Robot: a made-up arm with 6 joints. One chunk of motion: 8 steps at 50 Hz.
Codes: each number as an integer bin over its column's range. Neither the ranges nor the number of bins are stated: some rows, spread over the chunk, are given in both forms.
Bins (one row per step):
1: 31 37 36 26 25 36
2: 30 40 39 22 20 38
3: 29 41 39 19 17 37
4: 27 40 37 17 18 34
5: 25 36 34 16 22 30
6: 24 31 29 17 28 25
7: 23 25 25 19 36 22
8: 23 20 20 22 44 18
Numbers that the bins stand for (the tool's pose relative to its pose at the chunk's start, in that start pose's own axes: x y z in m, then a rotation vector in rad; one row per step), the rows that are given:
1: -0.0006 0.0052 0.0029 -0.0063 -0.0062 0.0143
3: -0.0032 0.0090 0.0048 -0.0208 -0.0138 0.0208
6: -0.0095 -0.0005 -0.0016 -0.0249 -0.0033 -0.0573
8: -0.0108 -0.0110 -0.0073 -0.0146 0.0119 -0.1029
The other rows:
2: -0.0019 0.0081 0.0048 -0.0146 -0.0110 0.0273
4: -0.0057 0.0081 0.0035 -0.0249 -0.0129 0.0013
5: -0.0083 0.0043 0.0016 -0.0270 -0.0090 -0.0248
7: -0.0108 -0.0062 -0.0041 -0.0208 0.0043 -0.0768

